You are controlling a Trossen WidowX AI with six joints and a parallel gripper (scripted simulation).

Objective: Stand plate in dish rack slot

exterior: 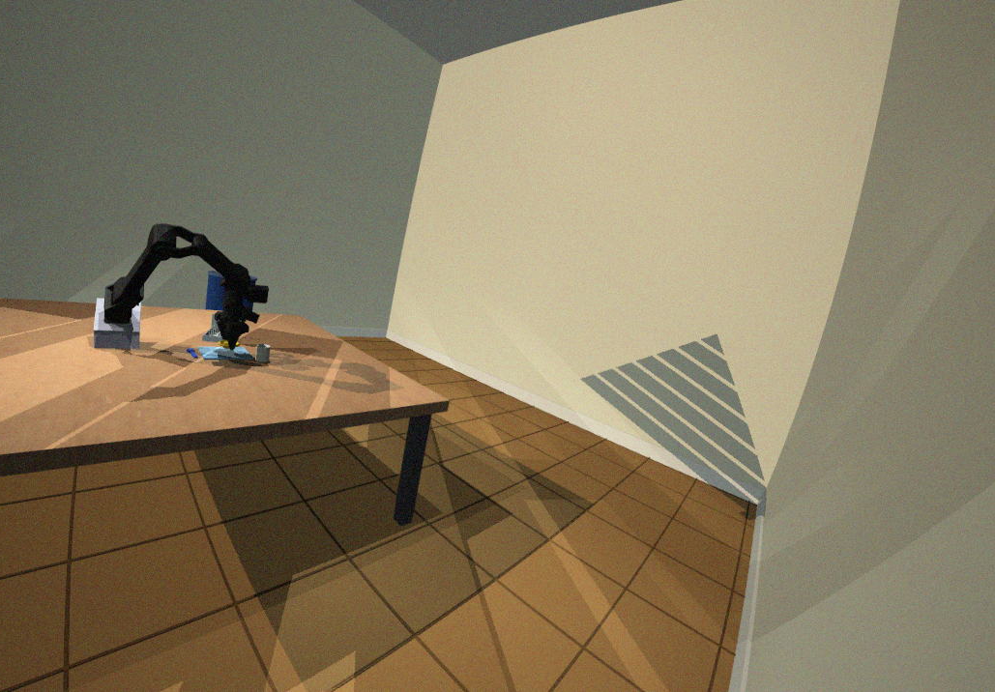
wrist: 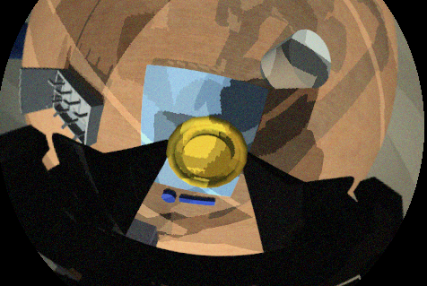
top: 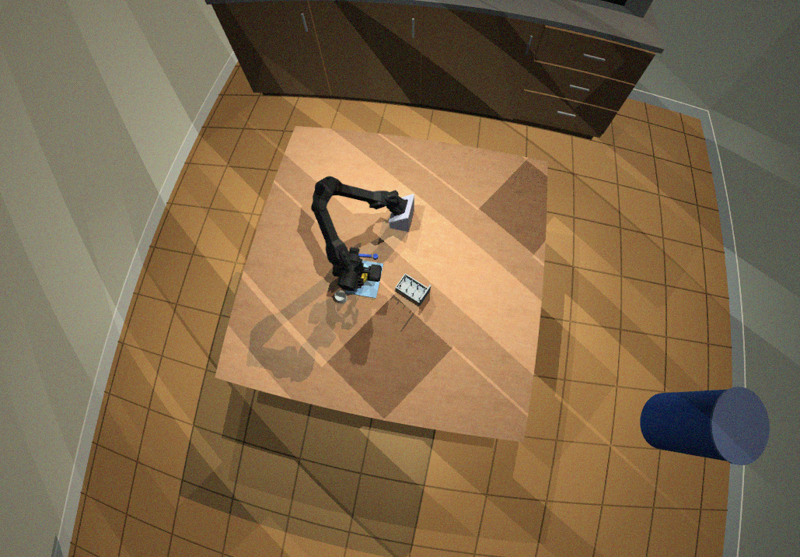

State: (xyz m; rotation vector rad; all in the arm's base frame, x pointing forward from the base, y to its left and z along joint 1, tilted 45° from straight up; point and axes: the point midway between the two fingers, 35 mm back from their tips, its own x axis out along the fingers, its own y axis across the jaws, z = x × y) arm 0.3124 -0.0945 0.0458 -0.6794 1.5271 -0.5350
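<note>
My gripper tip is 1 cm past the grey dish rack, 22 cm to the right of it and 1 cm above it. The rest, counted from my gripper tip: yellow plate: 1 cm above; white cup: 10 cm ahead, 5 cm to the right; blue spoon: 11 cm behind, 1 cm to the left, 3 cm below.
</note>
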